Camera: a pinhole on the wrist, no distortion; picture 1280 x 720 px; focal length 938.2 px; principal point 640.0 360.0 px. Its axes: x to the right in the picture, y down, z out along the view. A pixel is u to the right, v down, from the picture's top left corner.
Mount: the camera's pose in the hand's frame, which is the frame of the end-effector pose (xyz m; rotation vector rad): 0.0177 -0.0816 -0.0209 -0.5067 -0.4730 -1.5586
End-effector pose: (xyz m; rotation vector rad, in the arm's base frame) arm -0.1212 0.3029 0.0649 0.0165 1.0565 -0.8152
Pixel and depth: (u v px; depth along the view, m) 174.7 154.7 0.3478
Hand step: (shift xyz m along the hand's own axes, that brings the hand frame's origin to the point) -0.0408 0.2644 0.1618
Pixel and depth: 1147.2 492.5 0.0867
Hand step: 0.0312 -0.0698 0.0768
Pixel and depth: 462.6 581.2 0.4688
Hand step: 0.1467 0.2579 0.3077
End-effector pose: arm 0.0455 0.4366 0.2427 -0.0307 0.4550 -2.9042
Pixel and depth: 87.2 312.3 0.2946
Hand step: 0.0185 0.2314 0.1175
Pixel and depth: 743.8 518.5 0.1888
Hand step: 0.0551 0.0098 0.1445
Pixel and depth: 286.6 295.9 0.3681
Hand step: 0.0096 0.2463 0.1976
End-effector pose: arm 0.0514 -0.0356 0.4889 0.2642 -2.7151 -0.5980
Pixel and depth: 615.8 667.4 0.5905
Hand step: 0.2311 0.2652 0.4488
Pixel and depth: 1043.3 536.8 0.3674
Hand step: 0.0936 0.0006 0.3692
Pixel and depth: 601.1 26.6 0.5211
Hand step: -0.1492 0.2479 0.3913
